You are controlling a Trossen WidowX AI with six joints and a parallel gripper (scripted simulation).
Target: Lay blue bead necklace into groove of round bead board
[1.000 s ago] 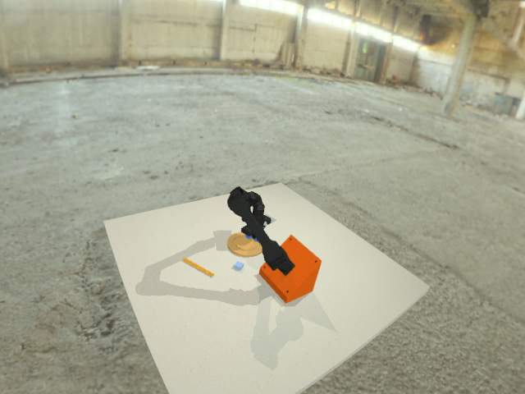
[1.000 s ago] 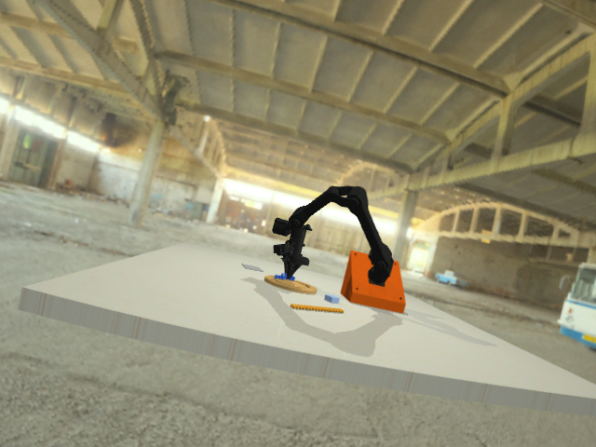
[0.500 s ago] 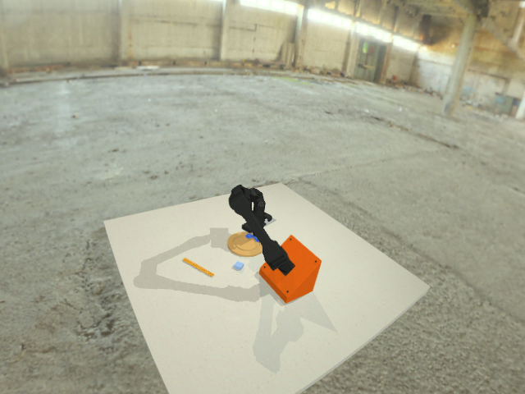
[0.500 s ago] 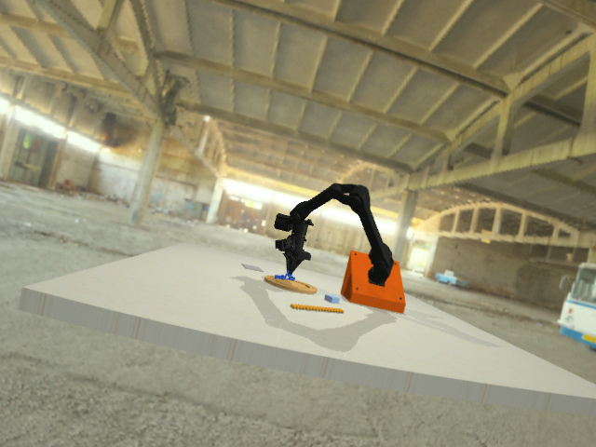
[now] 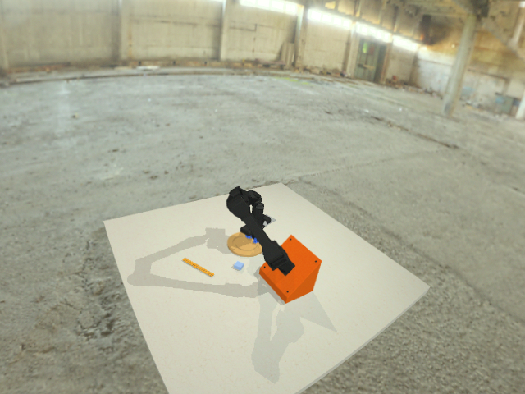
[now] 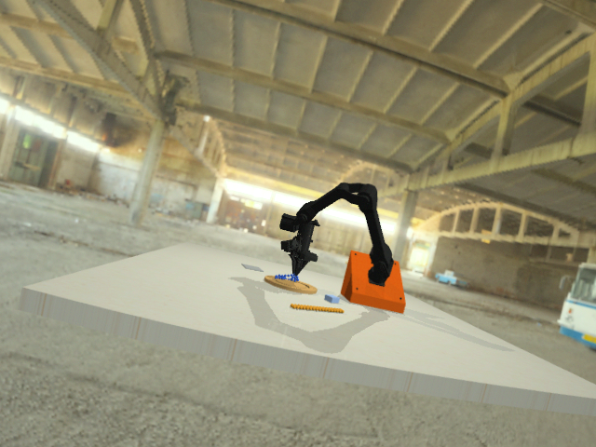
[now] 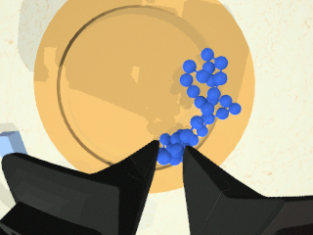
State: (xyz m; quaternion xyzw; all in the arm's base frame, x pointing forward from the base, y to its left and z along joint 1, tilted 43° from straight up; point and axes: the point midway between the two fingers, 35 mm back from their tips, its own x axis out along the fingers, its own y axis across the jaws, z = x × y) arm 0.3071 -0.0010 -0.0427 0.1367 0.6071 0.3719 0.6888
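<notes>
Right now my gripper tip is 10 mm short of the round tan bead board, 40 mm to the right of it and 30 mm above it. From my gripper tip the other things lie so: flat grey tile: 170 mm ahead, 190 mm to the right, 40 mm below; then small light-blue block: 130 mm behind, 160 mm to the left, 30 mm below.
</notes>
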